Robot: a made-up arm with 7 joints.
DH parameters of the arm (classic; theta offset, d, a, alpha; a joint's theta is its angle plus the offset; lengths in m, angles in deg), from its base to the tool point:
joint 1: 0 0.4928 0 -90
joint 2: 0 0 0 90
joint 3: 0 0.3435 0.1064 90
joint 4: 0 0 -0.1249 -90
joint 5: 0 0.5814 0 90
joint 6: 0 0 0.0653 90
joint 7: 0 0 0 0
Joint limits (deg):
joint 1: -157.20..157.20
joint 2: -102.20..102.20
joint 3: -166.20..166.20
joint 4: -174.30..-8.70
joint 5: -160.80..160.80
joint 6: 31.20..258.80
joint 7: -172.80..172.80
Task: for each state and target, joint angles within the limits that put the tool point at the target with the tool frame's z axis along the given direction. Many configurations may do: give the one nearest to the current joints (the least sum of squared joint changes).
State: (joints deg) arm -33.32 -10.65 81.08 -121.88 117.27 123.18 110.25
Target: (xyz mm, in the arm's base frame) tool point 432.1 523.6 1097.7 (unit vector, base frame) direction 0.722 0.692 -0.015
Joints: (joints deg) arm -62.63 -46.85 72.30 -76.59 89.17 150.91 110.25
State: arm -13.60 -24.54 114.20 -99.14 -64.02 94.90 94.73
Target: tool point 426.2 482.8 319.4 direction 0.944 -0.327 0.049
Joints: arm -61.58 -42.14 111.47 -131.50 -85.09 127.94 94.73
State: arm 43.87 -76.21 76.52 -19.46 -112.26 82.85 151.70
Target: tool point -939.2 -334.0 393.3 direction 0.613 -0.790 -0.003
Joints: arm 21.72 -98.73 49.66 -8.87 -140.40 67.20 151.70
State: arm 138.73 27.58 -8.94 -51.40 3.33 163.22 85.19
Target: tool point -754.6 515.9 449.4 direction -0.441 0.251 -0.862
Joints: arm 145.96 44.51 0.06 -82.10 5.54 156.92 85.19
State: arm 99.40 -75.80 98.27 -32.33 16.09 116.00 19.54
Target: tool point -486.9 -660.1 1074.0 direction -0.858 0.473 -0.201
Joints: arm 90.04 -56.81 75.90 -49.78 7.33 108.96 19.54
